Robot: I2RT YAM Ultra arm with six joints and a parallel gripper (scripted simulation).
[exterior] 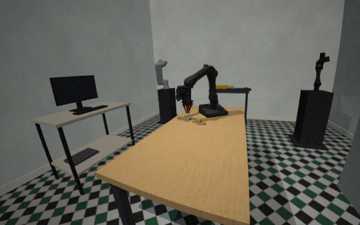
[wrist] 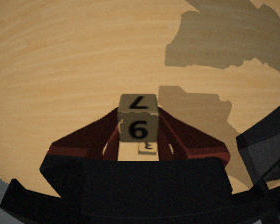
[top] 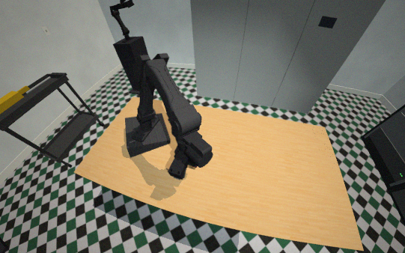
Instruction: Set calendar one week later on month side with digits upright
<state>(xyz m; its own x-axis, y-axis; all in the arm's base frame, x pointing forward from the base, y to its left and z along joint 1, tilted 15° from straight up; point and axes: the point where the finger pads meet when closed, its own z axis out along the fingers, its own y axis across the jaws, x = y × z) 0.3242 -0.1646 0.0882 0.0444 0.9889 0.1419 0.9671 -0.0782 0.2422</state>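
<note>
Now: the wooden tray 1 cm behind my hand, 12 cm to the left of it and 10 cm below it. From my hand the other things lie so: wooden cube right at my hand.
</note>
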